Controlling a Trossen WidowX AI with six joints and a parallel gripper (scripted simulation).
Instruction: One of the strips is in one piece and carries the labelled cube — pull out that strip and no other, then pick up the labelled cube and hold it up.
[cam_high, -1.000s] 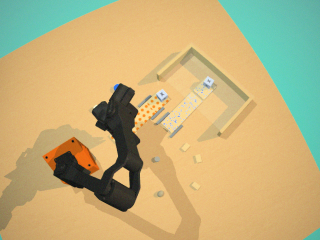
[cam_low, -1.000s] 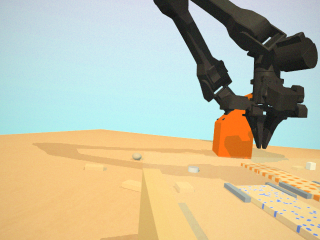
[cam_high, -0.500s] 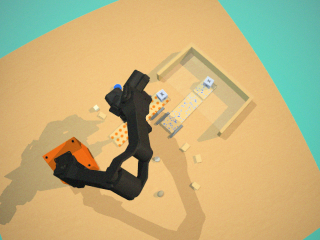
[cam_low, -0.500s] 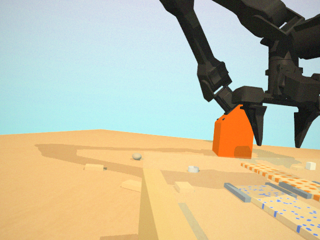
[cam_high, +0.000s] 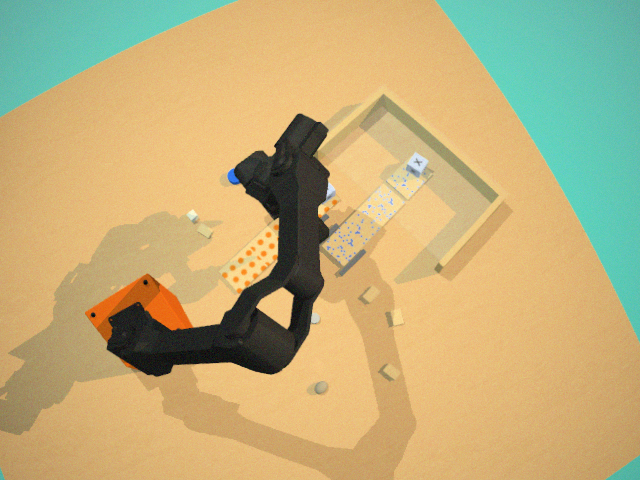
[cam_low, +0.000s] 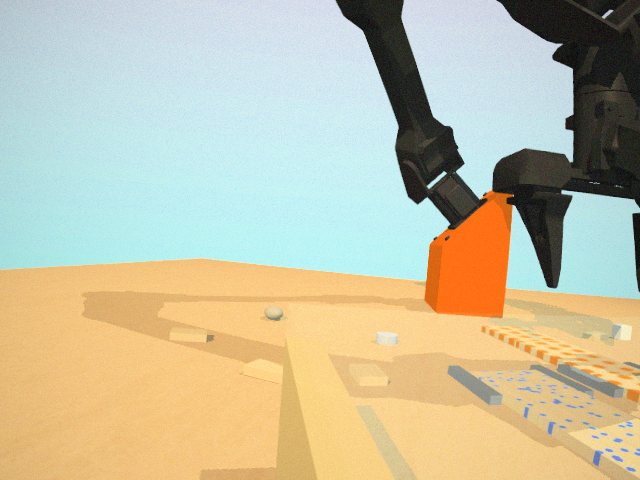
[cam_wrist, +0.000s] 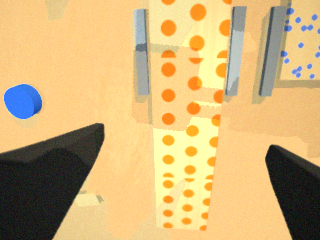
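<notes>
Right now my gripper tip is 60 mm above the orange-dotted strip, 20 mm past it and 10 mm to the left of it. Also, from my gripper tip: grey pebble: 290 mm to the right, 90 mm behind, 60 mm below; then blue disc: 140 mm to the left, 60 mm below, 40 mm behind.
</notes>
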